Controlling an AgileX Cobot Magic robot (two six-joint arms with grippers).
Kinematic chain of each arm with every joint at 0, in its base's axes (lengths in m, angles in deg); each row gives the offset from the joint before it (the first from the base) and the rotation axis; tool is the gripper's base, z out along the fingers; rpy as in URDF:
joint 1: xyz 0 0 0.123 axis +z
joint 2: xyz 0 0 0 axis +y
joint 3: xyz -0.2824 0 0.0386 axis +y
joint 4: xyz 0.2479 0 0.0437 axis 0.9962 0 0.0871
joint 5: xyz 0 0 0 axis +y
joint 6: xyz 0.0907 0 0.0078 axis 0.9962 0 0.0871
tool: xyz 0 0 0 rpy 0 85 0
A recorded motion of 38 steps. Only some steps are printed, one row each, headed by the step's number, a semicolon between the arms.
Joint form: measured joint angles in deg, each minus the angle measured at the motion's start. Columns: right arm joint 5, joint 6, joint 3, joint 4, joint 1, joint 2; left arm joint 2, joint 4, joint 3, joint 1, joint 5, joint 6.
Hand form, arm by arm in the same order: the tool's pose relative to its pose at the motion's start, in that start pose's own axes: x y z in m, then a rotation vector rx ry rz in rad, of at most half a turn. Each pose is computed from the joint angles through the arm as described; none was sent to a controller.
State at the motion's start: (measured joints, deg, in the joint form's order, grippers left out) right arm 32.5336 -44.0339 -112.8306 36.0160 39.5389 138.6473; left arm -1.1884 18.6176 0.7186 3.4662 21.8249 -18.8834
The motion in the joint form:
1: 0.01 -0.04 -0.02 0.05 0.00 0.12; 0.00 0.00 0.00 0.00 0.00 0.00
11: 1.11 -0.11 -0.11 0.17 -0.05 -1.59; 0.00 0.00 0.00 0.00 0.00 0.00
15: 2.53 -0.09 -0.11 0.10 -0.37 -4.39; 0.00 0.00 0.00 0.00 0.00 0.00
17: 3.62 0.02 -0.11 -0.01 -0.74 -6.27; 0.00 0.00 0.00 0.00 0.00 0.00
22: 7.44 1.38 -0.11 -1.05 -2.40 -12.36; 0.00 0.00 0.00 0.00 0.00 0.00
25: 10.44 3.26 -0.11 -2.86 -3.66 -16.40; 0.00 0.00 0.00 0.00 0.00 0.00
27: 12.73 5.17 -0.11 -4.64 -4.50 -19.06; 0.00 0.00 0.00 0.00 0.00 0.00
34: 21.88 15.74 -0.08 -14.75 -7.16 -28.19; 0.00 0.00 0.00 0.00 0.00 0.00
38: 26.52 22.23 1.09 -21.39 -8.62 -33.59; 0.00 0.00 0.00 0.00 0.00 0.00
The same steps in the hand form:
1: 0.0006 -0.0001 0.0008 -0.0008 0.0014 0.0006; 0.0000 0.0000 0.0000 0.0000 0.0000 0.0000
11: -0.0092 0.0024 -0.0115 -0.0079 -0.0147 -0.0084; 0.0000 0.0000 0.0000 0.0000 0.0000 0.0000
15: -0.0236 0.0043 -0.0323 -0.0102 -0.0418 -0.0214; 0.0000 0.0000 0.0000 0.0000 0.0000 0.0000
17: -0.0322 0.0045 -0.0470 -0.0107 -0.0579 -0.0279; 0.0000 0.0000 0.0000 0.0000 0.0000 0.0000
22: -0.0555 0.0028 -0.0971 -0.0026 -0.1001 -0.0372; 0.0000 0.0000 0.0000 0.0000 0.0000 0.0000
25: -0.0664 0.0014 -0.1316 0.0120 -0.1118 -0.0396; 0.0000 0.0000 0.0000 0.0000 0.0000 0.0000
27: -0.0716 0.0008 -0.1545 0.0258 -0.1098 -0.0359; 0.0000 0.0000 0.0000 0.0000 0.0000 0.0000
34: -0.0773 0.0006 -0.2332 0.1241 -0.0503 0.0177; 0.0000 0.0000 0.0000 0.0000 0.0000 0.0000
38: -0.0722 0.0013 -0.2759 0.2127 -0.0072 0.0710; 0.0000 0.0000 0.0000 0.0000 0.0000 0.0000

